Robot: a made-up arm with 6 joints. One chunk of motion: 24 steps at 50 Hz.
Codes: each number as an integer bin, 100 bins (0 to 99) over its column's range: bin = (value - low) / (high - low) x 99, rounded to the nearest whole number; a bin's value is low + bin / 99 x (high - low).
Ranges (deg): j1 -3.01..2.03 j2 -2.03..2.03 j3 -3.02..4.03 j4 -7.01..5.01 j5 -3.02..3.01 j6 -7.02..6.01
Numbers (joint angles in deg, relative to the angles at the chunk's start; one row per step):
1: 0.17 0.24 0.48 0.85 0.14 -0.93
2: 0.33 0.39 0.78 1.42 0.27 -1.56
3: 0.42 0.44 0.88 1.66 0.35 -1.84
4: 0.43 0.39 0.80 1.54 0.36 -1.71
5: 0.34 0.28 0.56 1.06 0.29 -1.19
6: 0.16 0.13 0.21 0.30 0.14 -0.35
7: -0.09 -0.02 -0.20 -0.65 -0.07 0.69
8: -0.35 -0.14 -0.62 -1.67 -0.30 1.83
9: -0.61 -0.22 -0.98 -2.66 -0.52 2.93
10: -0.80 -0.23 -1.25 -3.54 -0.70 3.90
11: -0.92 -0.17 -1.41 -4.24 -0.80 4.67
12: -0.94 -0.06 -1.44 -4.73 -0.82 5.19
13: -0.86 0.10 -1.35 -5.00 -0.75 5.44
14: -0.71 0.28 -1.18 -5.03 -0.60 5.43
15: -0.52 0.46 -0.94 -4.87 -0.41 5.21
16: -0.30 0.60 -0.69 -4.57 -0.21 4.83
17: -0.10 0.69 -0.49 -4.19 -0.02 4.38
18: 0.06 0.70 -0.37 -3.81 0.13 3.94
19: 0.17 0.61 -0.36 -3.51 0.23 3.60
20: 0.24 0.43 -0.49 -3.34 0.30 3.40
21: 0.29 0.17 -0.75 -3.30 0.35 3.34
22: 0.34 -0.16 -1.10 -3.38 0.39 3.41
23: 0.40 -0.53 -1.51 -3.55 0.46 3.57
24: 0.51 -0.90 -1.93 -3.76 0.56 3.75
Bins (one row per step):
1: 62 55 49 65 52 46
2: 66 59 53 69 54 41
3: 67 60 55 71 55 39
4: 68 59 54 70 55 40
5: 66 56 50 66 54 44
6: 62 53 45 60 52 51
7: 57 49 40 52 48 59
8: 52 46 34 44 45 67
9: 47 44 29 36 41 76
10: 43 44 25 29 38 83
11: 41 45 23 23 36 89
12: 41 48 22 19 36 93
13: 42 52 23 17 37 95
14: 45 56 26 16 40 95
15: 49 61 29 18 43 93
16: 53 64 33 20 46 90
17: 57 66 36 23 49 87
18: 60 67 37 26 52 83
19: 62 64 37 29 53 81
20: 64 60 36 30 55 79
21: 65 54 32 31 55 79
22: 66 46 27 30 56 79
23: 67 37 21 28 57 80
24: 69 28 15 27 59 82

